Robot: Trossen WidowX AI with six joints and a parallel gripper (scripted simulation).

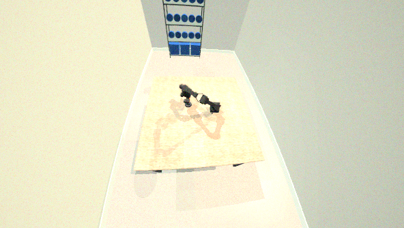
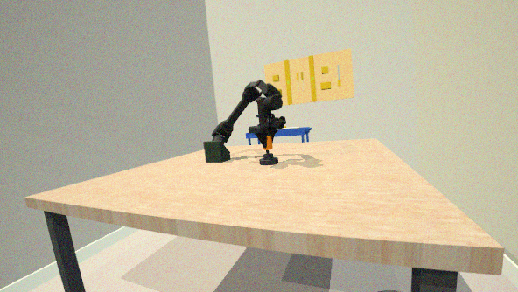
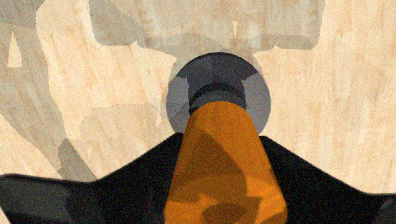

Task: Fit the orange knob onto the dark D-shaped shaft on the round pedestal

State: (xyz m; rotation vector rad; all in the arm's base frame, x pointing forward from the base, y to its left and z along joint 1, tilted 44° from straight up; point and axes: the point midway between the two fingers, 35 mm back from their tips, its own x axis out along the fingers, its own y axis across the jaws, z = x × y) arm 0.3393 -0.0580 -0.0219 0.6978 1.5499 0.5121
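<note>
My gripper tip is 2 cm below the orange knob. Also, from my gripper tip: pedestal (4 cm below).
</note>
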